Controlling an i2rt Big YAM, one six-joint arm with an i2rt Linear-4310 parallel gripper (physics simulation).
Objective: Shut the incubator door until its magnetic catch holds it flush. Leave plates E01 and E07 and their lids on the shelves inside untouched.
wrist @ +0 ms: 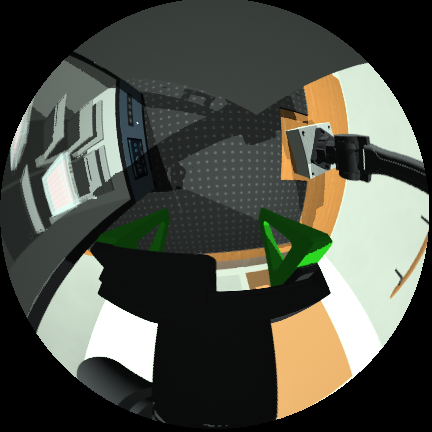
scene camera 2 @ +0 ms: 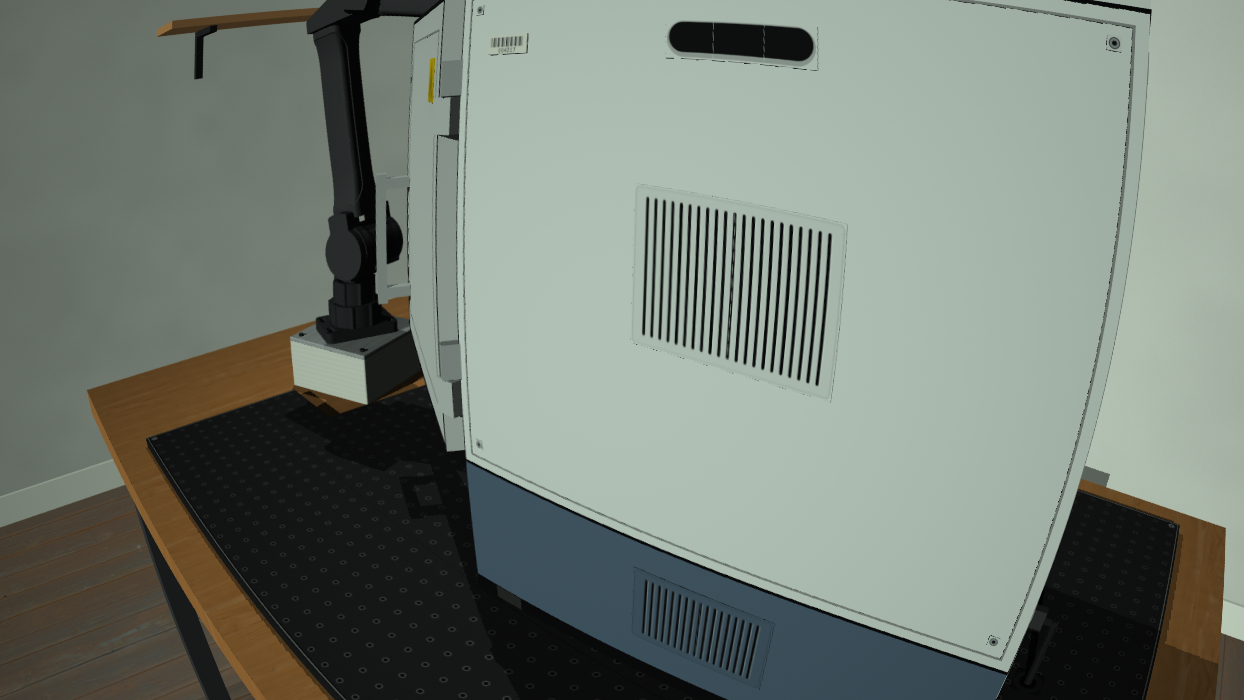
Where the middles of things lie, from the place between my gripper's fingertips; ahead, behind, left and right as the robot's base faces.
Scene:
Now: hand 90 mm short of the incubator door (wrist: 252, 62), 210 mm to the left of it and 60 mm below it.

